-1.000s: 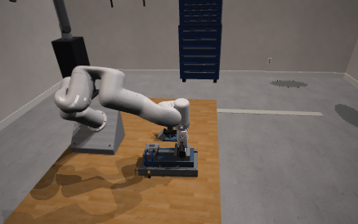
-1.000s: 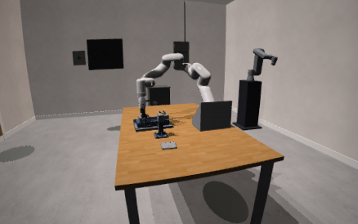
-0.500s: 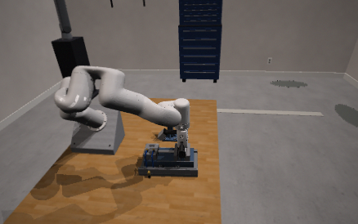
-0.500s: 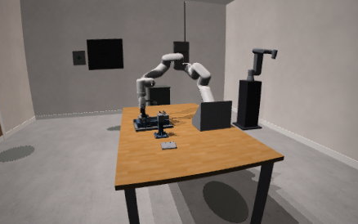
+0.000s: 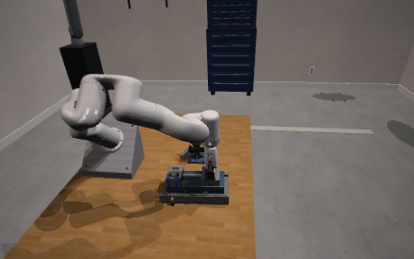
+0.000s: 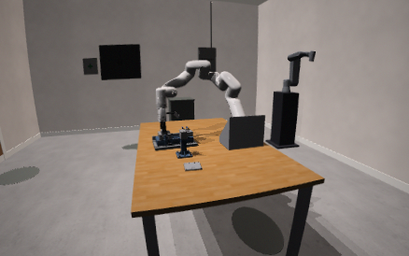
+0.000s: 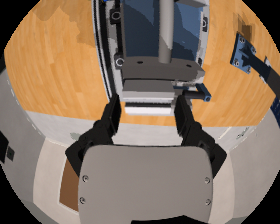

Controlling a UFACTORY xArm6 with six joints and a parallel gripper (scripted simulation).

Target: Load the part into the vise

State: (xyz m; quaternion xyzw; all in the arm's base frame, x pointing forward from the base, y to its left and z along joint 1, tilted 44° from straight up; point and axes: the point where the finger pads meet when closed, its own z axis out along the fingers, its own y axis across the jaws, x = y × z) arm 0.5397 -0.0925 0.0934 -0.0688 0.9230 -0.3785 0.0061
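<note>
Now: hand 20 mm above the part. Round my hand: air cylinder (170 mm behind, 40 mm below); then air cylinder rod (90 mm behind, 10 mm to the left, 40 mm below).
</note>
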